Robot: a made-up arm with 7 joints. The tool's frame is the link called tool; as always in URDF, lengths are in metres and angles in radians. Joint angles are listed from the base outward. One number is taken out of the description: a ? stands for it. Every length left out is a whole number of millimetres.
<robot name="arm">
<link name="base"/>
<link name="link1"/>
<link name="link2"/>
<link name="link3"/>
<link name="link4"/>
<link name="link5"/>
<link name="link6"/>
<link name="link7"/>
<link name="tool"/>
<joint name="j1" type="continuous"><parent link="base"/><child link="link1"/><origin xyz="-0.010 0.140 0.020" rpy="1.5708 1.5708 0.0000"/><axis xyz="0 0 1"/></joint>
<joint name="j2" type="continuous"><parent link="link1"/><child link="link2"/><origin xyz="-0.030 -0.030 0.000" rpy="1.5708 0.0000 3.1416"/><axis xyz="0 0 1"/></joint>
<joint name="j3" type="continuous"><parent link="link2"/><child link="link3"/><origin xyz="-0.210 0.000 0.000" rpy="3.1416 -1.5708 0.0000"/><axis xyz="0 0 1"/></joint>
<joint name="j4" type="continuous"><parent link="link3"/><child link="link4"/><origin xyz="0.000 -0.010 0.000" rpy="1.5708 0.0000 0.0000"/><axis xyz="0 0 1"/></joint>
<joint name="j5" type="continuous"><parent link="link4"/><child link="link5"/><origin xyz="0.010 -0.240 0.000" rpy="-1.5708 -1.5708 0.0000"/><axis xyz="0 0 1"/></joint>
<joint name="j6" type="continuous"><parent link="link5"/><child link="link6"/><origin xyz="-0.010 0.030 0.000" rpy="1.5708 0.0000 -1.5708"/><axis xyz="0 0 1"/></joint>
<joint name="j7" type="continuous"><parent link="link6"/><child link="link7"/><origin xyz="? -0.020 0.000" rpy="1.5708 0.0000 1.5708"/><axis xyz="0 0 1"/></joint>
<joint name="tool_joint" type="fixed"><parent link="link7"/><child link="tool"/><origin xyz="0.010 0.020 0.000" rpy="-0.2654 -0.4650 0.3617"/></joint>
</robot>
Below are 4 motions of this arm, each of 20 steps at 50 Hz.
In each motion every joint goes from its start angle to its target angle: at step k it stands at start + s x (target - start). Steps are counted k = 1, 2, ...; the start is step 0. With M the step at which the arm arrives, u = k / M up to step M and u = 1 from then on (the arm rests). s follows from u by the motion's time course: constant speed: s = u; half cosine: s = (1 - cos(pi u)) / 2; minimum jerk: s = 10 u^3 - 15 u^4 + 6 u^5.
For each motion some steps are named. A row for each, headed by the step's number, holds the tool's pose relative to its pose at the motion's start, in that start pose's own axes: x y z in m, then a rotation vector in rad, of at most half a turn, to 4 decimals.
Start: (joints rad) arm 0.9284 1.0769 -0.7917 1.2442 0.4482 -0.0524 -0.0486
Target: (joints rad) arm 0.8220 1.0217 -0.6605 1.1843 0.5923 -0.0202 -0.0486
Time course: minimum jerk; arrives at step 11
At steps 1, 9, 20:
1: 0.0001 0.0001 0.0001 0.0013 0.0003 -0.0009
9: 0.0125 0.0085 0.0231 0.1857 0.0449 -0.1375
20: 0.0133 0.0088 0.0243 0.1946 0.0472 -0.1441

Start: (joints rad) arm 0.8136 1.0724 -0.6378 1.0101 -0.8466 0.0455 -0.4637
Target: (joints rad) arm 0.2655 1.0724 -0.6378 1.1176 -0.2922 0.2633 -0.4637
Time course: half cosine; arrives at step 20
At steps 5, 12, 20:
5: 0.0040 -0.0081 -0.0138 0.0829 -0.0114 0.0286
12: 0.0244 -0.0360 -0.0575 0.3730 -0.0285 0.1798
20: 0.0439 -0.0549 -0.0837 0.5649 -0.0196 0.3274

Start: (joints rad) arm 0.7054 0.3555 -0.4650 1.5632 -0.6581 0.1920 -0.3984
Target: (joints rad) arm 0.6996 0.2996 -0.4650 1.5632 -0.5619 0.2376 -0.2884
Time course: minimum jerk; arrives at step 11
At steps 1, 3, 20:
1: -0.0001 0.0001 0.0000 0.0012 0.0001 0.0004
3: -0.0010 0.0012 -0.0003 0.0244 0.0024 0.0072
20: -0.0078 0.0087 -0.0015 0.1913 0.0106 0.0564

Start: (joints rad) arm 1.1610 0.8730 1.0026 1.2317 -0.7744 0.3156 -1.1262
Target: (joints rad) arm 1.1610 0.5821 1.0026 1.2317 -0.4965 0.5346 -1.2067
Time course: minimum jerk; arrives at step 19
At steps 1, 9, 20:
1: 0.0001 0.0000 0.0000 0.0001 0.0006 0.0005
9: 0.0277 -0.0144 0.0015 0.0403 0.1852 0.1645
20: 0.0658 -0.0298 0.0026 0.0667 0.4002 0.3867

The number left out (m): -0.050
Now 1 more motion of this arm.
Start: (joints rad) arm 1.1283 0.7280 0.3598 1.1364 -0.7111 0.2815 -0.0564
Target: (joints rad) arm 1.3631 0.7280 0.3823 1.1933 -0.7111 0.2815 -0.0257
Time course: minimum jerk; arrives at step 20
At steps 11, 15, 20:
11: 0.0044 0.0443 -0.0100 0.0394 -0.0411 -0.1498
15: 0.0095 0.0665 -0.0143 0.0585 -0.0619 -0.2267
20: 0.0117 0.0739 -0.0156 0.0649 -0.0690 -0.2529

